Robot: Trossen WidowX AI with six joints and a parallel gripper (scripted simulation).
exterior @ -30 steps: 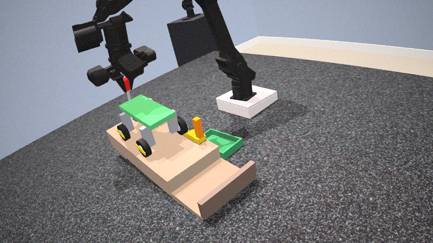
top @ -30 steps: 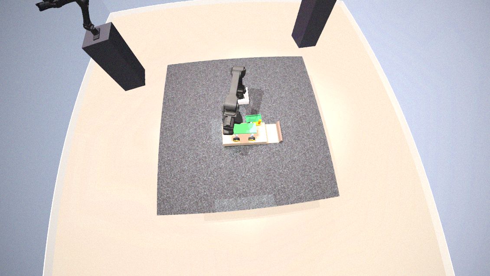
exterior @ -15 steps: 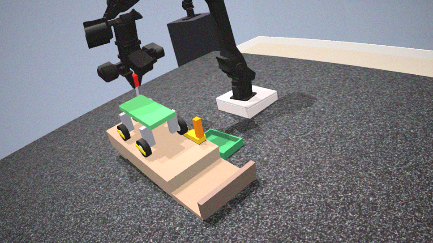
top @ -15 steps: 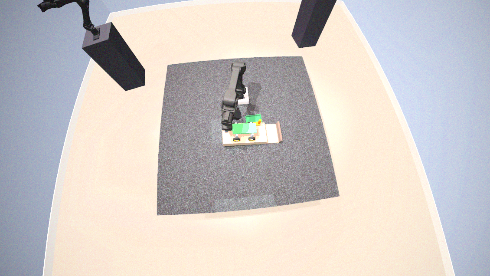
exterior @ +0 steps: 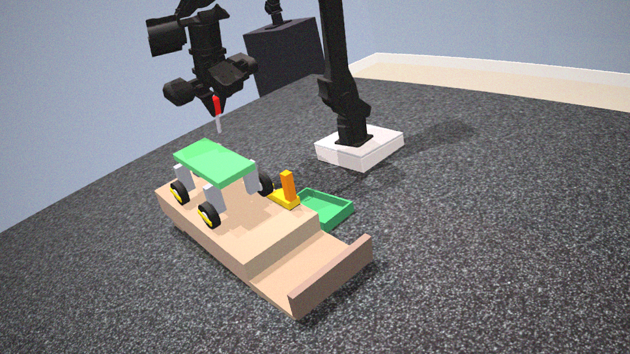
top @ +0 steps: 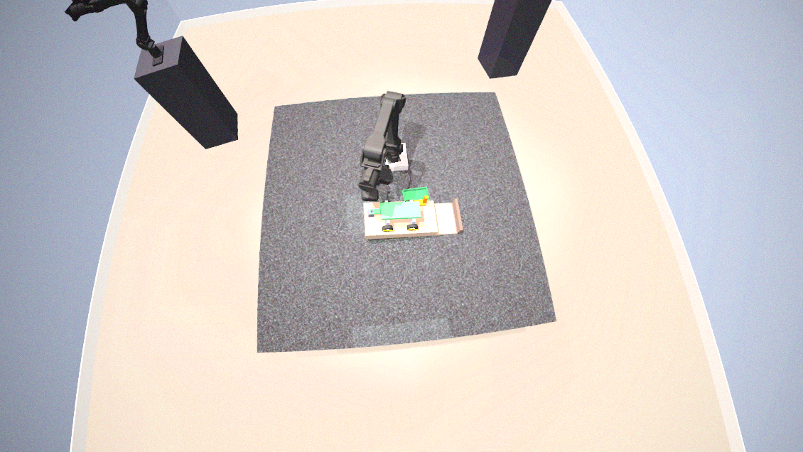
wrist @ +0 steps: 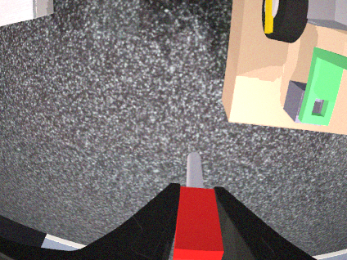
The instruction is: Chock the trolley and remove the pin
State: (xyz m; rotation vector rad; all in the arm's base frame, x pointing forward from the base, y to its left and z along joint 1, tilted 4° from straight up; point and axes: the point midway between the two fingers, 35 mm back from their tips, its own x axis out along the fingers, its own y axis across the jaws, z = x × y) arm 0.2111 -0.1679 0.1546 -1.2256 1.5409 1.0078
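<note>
My gripper tip is now 220 mm to the right of the green tray, 180 mm above it and 20 mm short of it. From my gripper tip the other things lie so: green-topped trolley (120 mm ahead, 110 mm to the left, 70 mm below); then red-headed stop pin (right at my gripper tip); then yellow chock (220 mm to the left, 90 mm below, 80 mm ahead).
</note>
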